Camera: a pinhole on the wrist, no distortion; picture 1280 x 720 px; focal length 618.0 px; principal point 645.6 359.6 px. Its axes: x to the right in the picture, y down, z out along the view. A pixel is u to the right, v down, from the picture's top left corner.
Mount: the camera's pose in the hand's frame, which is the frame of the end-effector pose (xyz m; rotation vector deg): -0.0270 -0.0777 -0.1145 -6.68 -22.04 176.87
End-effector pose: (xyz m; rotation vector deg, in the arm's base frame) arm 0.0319 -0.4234 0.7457 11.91 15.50 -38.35
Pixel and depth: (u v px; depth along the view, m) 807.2 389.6 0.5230
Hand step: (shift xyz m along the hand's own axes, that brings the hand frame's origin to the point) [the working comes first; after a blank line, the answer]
In the camera's frame: 0.1368 0.0254 0.5230

-0.2045 -0.2247 0.3751
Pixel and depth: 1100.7 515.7 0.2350
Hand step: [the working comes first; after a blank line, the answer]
In the camera's frame: 0.1731 0.0594 0.2350

-0.2189 -0.1860 0.0858
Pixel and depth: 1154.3 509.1 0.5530
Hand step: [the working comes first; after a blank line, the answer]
In the camera's frame: 0.4552 0.1338 0.5530

-0.5263 -0.3251 0.3549
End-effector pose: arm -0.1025 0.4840 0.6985 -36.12 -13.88 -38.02
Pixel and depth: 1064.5 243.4 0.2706
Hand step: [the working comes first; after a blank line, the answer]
In the camera's frame: 0.1834 -0.0509 0.2706

-0.2299 -0.0875 0.1466
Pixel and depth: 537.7 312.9 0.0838
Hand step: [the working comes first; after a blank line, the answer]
In the camera's frame: -0.0146 -0.0063 0.0838

-0.0188 -0.0926 -0.0309
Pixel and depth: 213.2 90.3 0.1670
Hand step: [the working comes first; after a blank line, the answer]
In the camera's frame: -0.1168 -0.0728 0.1670

0.0779 -0.0523 0.0731
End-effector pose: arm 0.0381 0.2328 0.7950 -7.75 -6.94 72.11
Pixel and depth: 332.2 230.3 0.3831
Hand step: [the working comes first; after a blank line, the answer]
In the camera's frame: -0.1943 -0.0802 0.3831

0.1384 -0.1008 0.2893
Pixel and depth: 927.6 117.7 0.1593
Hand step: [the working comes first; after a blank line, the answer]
In the camera's frame: 0.0727 -0.0624 0.1593

-0.1107 -0.0534 0.0497
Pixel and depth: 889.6 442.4 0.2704
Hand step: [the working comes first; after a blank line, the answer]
In the camera's frame: 0.1068 0.0362 0.2704

-0.1551 -0.1748 0.1304
